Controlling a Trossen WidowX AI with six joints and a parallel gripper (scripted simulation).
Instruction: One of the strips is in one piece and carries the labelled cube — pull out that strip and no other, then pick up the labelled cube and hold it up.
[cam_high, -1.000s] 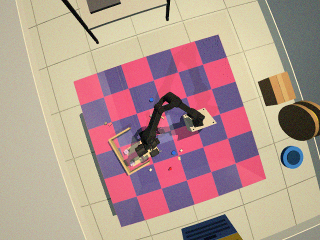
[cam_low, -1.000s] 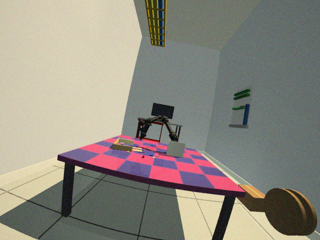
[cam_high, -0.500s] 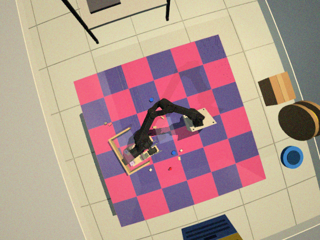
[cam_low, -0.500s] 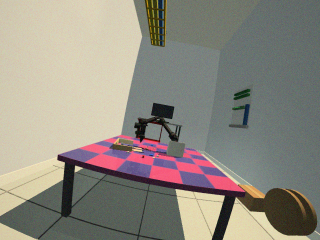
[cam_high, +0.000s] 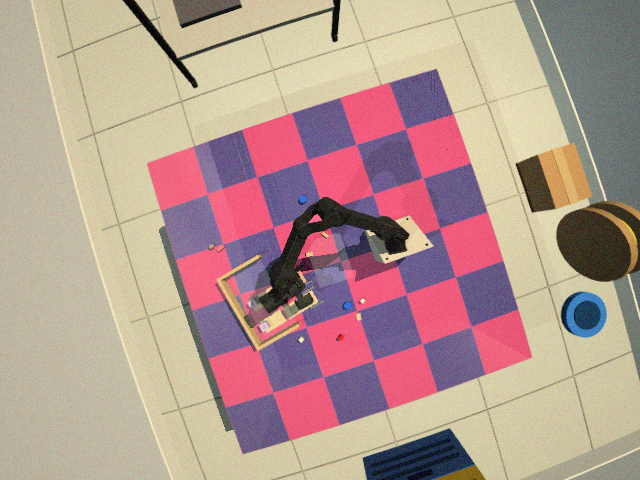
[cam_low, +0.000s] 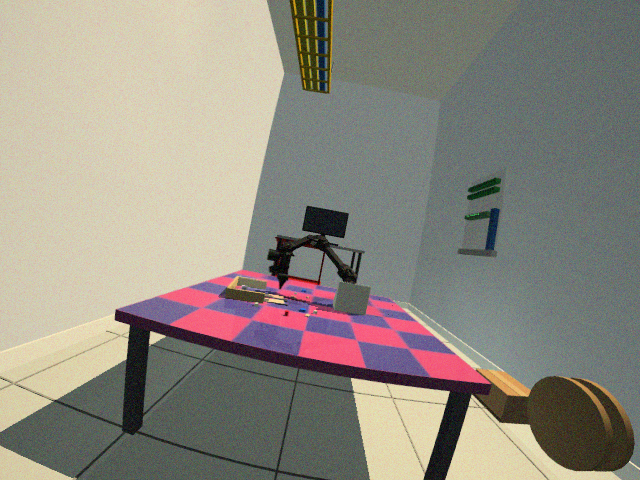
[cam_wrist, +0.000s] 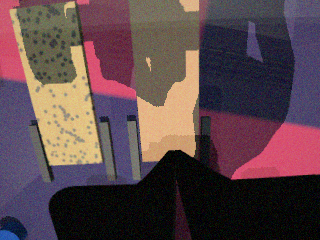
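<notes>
Right now my gripper tip is 9 cm short of the strip, 5 cm above it and 3 cm to the right of it. The rest, counted from my gripper tip: red piece (27 cm to the left, 12 cm behind, 4 cm below).
</notes>
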